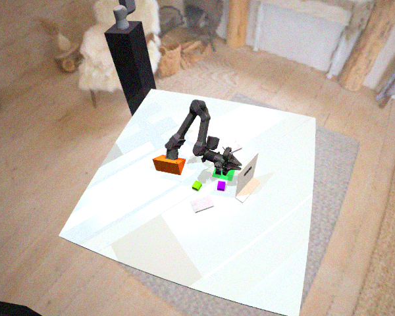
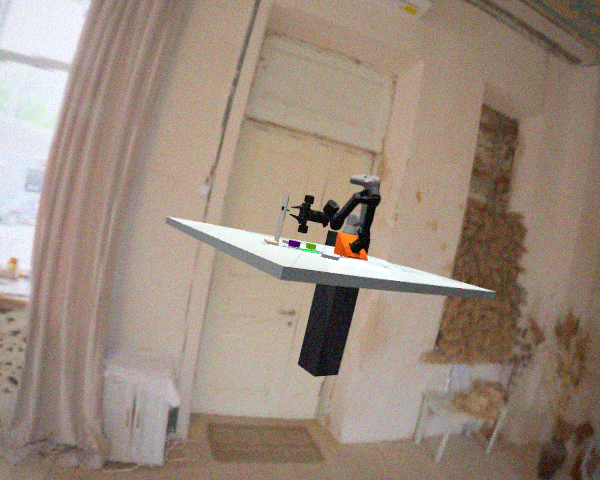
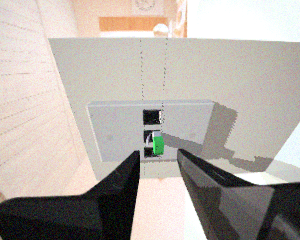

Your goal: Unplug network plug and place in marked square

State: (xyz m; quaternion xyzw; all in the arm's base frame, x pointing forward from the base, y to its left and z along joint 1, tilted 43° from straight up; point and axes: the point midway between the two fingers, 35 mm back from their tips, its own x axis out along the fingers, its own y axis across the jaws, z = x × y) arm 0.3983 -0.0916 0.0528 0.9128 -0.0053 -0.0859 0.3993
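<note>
Now: gripper tip 2 cm short of the green network plug and 1 cm to the left of it. Round my gripper tip: green marked square 17 cm below, 11 cm behind, 7 cm to the left; purple cube 16 cm below, 9 cm behind, 5 cm to the right; upright grey panel 6 cm below, 4 cm ahead, 2 cm to the right.
</note>
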